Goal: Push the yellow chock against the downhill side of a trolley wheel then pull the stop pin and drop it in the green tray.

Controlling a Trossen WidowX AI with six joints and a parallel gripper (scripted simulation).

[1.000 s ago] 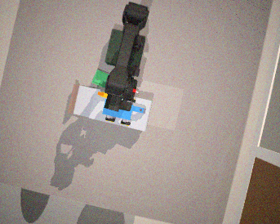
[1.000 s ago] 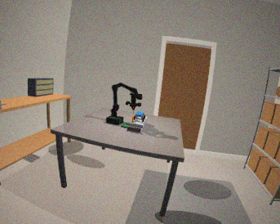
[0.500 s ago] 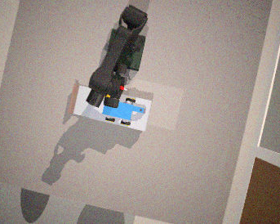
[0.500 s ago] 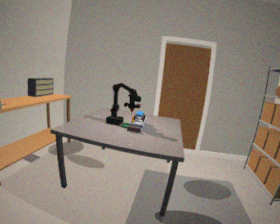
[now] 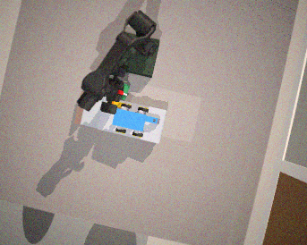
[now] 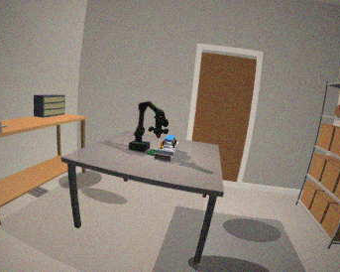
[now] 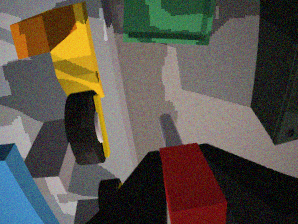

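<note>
My gripper tip is 150 mm above the green tray, 50 mm to the left of it and 30 mm past it. The rest, counted from my gripper tip: blue trolley: 110 mm ahead, 40 mm to the left, 30 mm below; yellow chock: 60 mm below, 40 mm ahead, 30 mm to the right; red-headed stop pin: right at my gripper tip.
</note>
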